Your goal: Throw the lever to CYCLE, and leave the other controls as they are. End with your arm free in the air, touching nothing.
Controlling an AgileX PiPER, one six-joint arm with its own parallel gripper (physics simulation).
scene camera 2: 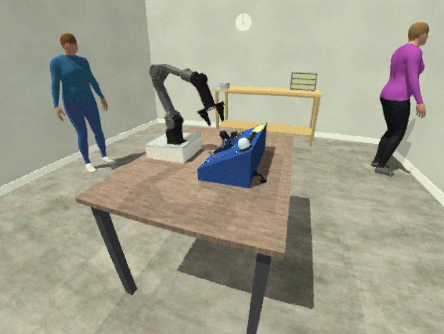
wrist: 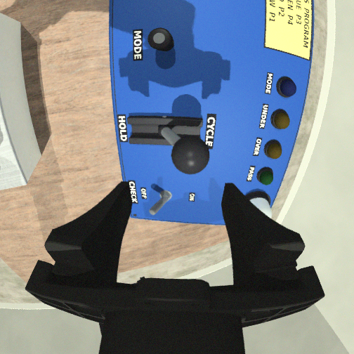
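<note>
The lever's black ball knob (scene camera 2: pixel 223 134) (wrist: pixel 190 155) stands on a grey shaft (wrist: pixel 171 136) that leans toward the CYCLE label (wrist: pixel 211 131), away from HOLD (wrist: pixel 122 128). The lever rises from a black slotted guide on the blue sloped panel (scene camera 2: pixel 225 171) (wrist: pixel 240 60). My gripper (scene camera 2: pixel 213 121) (wrist: pixel 176 192) is open and empty, in the air above the panel, with a gap between it and the ball. The CHECK toggle (wrist: pixel 160 203) tilts to the OFF side. The black MODE knob (wrist: pixel 160 38) stands beyond the lever in the wrist view.
A white dome (scene camera 2: pixel 244 144) (wrist: pixel 261 206) and a column of lamps, including a green PASS lamp (wrist: pixel 265 176), are on the panel. The panel stands on a wooden table (scene camera 2: pixel 200 212) beside the arm's white base block (scene camera 2: pixel 167 150). Two people stand away from the table.
</note>
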